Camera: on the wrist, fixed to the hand. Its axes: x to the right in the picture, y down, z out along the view.
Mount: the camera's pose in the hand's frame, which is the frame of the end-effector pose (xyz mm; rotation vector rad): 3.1 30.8 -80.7 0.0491 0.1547 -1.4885
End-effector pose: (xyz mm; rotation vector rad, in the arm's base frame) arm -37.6 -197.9 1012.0 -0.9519 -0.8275 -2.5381
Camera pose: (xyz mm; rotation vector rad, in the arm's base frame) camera -65.9 -271.8 977.2 -0.0437 1.0957 1.8933
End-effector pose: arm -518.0 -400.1 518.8 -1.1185 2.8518 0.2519
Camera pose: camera -541.5 -394.2 601.8 -2.7830 1.3544 -0.0286
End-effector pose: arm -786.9 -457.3 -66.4 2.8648 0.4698 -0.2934
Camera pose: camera -760.9 -464.7 15.7 -1.9124 -2.4309 0.2598
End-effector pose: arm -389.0 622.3 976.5 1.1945 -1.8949 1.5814
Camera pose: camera -432.7 696.6 983.2 1.7299 -0.4249 0.7640
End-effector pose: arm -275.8 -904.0 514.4 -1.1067 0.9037 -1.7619
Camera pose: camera -342.9 -907.8 460.1 1.4374 0.0583 2.3736
